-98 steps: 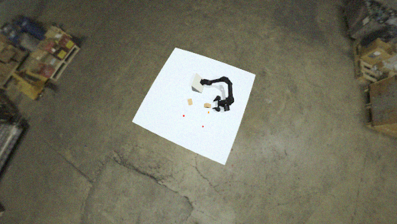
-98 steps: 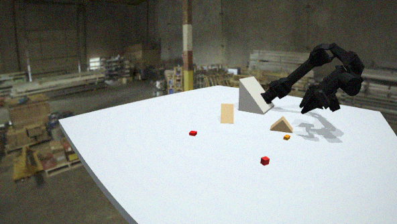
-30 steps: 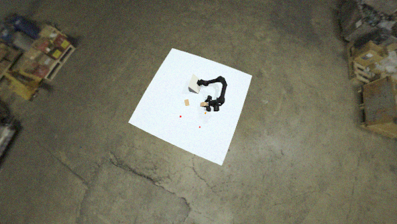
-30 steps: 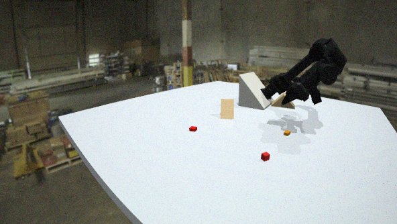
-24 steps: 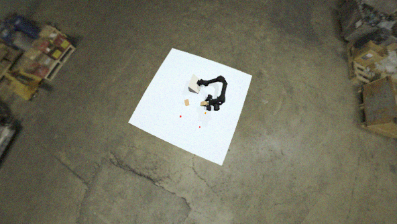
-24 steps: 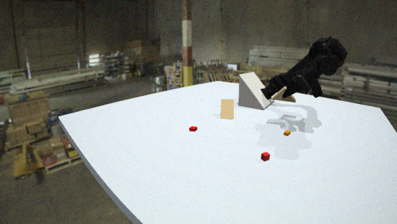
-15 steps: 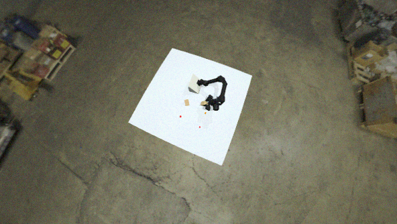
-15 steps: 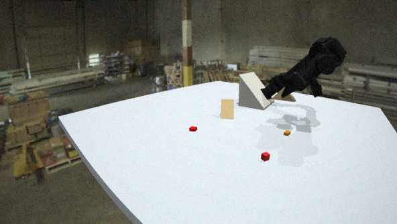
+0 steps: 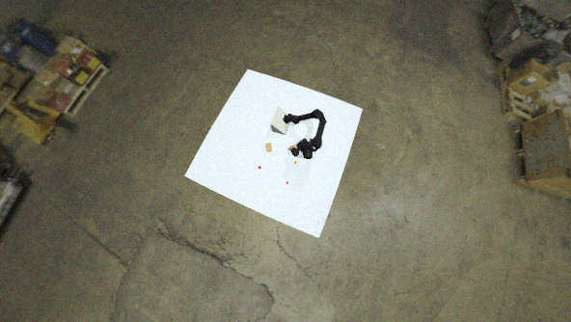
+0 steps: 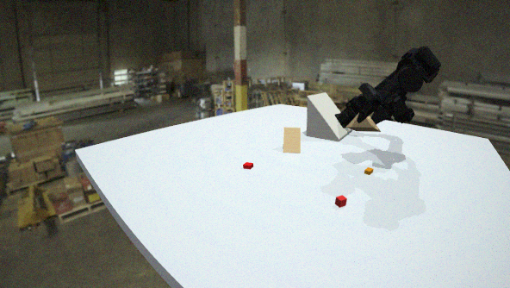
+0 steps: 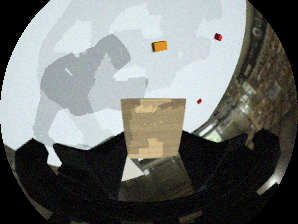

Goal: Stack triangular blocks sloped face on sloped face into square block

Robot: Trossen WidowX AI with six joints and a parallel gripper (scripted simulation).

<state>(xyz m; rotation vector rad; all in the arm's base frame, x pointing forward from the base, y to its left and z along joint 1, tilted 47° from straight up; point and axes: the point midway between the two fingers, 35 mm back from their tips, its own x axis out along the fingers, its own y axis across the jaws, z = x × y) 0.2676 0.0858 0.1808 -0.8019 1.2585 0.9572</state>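
The orange cube is 8 cm ahead of my gripper tip, 5 cm to the left of it and 10 cm below it. The rest, counted from my gripper tip: tan triangular block: 1 cm above.
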